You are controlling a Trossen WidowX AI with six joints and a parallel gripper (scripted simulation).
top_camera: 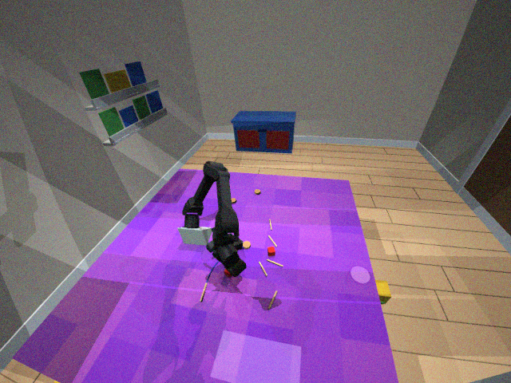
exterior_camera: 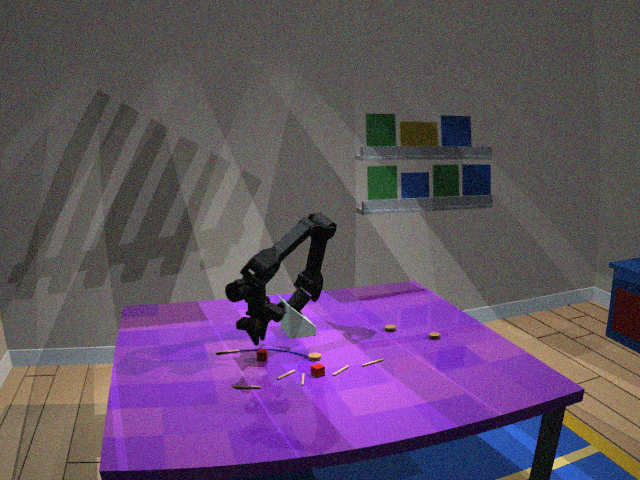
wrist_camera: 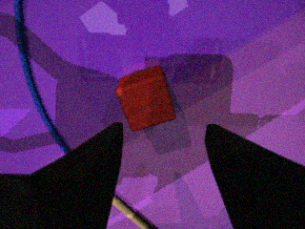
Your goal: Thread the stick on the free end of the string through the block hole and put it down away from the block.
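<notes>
My gripper tip is now 4 cm above the red block, 1 cm to the right of it and 1 cm past it. From my gripper tip the other things lie so: thin wooden stick: 8 cm to the right, 8 cm behind, 6 cm below; round wooden button: 16 cm to the left, 5 cm below, 3 cm ahead.
</notes>
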